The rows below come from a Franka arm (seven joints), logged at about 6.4 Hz.
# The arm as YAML. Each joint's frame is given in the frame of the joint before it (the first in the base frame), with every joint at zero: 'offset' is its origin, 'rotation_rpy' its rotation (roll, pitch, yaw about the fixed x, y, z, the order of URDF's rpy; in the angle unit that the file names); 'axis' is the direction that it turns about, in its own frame. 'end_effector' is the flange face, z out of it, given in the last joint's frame.
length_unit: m
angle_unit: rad
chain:
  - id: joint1
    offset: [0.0, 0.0, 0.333]
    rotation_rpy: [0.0, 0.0, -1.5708]
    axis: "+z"
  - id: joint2
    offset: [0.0, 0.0, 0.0]
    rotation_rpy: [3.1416, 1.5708, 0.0]
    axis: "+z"
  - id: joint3
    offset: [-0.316, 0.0, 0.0]
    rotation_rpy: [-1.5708, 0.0, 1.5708]
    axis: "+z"
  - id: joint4
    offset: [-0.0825, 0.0, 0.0]
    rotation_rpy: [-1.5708, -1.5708, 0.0]
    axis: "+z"
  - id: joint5
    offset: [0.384, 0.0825, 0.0]
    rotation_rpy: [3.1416, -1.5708, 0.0]
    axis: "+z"
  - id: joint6
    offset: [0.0, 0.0, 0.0]
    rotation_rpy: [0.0, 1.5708, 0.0]
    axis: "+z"
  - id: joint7
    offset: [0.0, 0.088, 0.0]
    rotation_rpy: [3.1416, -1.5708, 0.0]
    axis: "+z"
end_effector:
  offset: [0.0, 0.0, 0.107]
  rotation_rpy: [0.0, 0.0, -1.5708]
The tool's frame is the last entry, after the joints.
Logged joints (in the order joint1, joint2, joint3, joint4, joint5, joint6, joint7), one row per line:
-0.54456 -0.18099 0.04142 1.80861 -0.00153 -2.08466 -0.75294
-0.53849 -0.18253 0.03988 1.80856 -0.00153 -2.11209 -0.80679
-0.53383 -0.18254 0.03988 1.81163 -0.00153 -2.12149 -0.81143
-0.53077 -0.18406 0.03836 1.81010 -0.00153 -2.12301 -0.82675
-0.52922 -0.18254 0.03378 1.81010 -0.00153 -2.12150 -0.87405
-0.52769 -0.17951 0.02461 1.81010 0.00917 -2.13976 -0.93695
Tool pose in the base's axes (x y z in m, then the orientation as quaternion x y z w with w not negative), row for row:
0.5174 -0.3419 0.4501 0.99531 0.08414 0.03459 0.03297
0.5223 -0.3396 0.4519 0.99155 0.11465 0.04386 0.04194
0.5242 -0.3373 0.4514 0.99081 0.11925 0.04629 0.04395
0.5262 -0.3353 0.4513 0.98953 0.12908 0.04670 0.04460
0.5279 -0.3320 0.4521 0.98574 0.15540 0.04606 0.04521
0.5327 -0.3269 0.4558 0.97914 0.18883 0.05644 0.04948
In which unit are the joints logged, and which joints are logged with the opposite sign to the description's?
The joints are logged in radians. Opposite sign: joint2, joint3, joint4, joint6.
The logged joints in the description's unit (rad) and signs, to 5 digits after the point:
-0.54456 0.18099 -0.04142 -1.80861 -0.00153 2.08466 -0.75294
-0.53849 0.18253 -0.03988 -1.80856 -0.00153 2.11209 -0.80679
-0.53383 0.18254 -0.03988 -1.81163 -0.00153 2.12149 -0.81143
-0.53077 0.18406 -0.03836 -1.81010 -0.00153 2.12301 -0.82675
-0.52922 0.18254 -0.03378 -1.81010 -0.00153 2.12150 -0.87405
-0.52769 0.17951 -0.02461 -1.81010 0.00917 2.13976 -0.93695

